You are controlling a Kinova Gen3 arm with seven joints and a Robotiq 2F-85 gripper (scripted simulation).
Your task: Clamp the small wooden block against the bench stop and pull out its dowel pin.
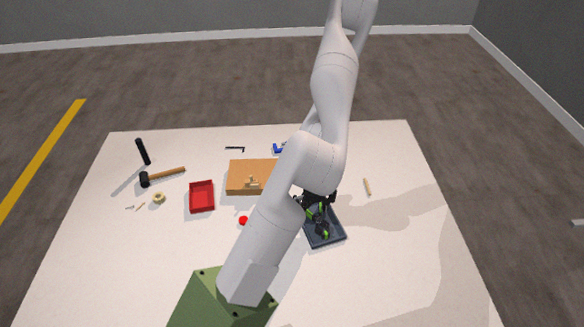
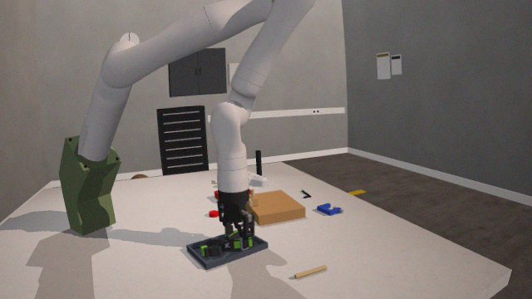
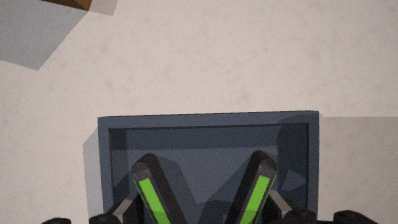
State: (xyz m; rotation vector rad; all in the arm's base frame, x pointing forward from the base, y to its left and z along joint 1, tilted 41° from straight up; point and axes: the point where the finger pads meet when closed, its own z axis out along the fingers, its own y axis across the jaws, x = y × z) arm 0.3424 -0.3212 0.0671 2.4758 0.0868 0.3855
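My hand is 30 mm past the grey tray and 10 mm above it. Also, from my hand: dowel pin 170 mm ahead, 160 mm to the left, 40 mm above; dowel 220 mm to the right, 40 mm ahead, 10 mm below; red disc 220 mm to the left, 60 mm ahead, 10 mm below.
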